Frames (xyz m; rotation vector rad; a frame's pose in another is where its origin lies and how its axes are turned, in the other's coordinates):
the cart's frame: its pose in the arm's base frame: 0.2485 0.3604 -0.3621 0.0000 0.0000 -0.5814
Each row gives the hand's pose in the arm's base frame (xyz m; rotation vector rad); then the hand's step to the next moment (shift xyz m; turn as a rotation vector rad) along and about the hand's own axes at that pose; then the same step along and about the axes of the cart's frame.
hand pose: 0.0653 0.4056 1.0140 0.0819 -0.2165 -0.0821
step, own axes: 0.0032 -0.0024 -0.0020 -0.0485 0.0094 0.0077
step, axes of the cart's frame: 0.0042 -0.0003 -0.0015 -0.0475 -0.0155 -0.0019
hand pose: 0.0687 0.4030 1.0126 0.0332 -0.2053 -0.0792
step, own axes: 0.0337 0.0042 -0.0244 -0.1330 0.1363 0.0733
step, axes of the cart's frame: 0.0308 0.0227 -0.0169 -0.1920 0.0472 0.0504
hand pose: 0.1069 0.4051 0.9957 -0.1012 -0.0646 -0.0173
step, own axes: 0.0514 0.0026 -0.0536 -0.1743 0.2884 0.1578
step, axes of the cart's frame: 0.0477 0.0271 -0.0501 -0.3165 0.1574 0.1163
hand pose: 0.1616 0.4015 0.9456 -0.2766 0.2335 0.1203
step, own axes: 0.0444 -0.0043 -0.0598 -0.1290 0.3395 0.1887
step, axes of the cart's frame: 0.0353 0.0025 -0.0657 -0.3146 0.2321 0.1211
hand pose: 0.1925 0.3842 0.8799 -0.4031 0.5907 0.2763
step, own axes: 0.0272 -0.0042 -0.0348 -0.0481 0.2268 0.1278
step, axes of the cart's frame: 0.0139 -0.0093 -0.0411 -0.1873 0.1772 0.0598
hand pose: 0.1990 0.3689 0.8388 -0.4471 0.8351 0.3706
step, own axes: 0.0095 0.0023 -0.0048 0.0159 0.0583 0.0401
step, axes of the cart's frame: 0.0010 0.0016 -0.0107 -0.0340 0.0640 -0.0022
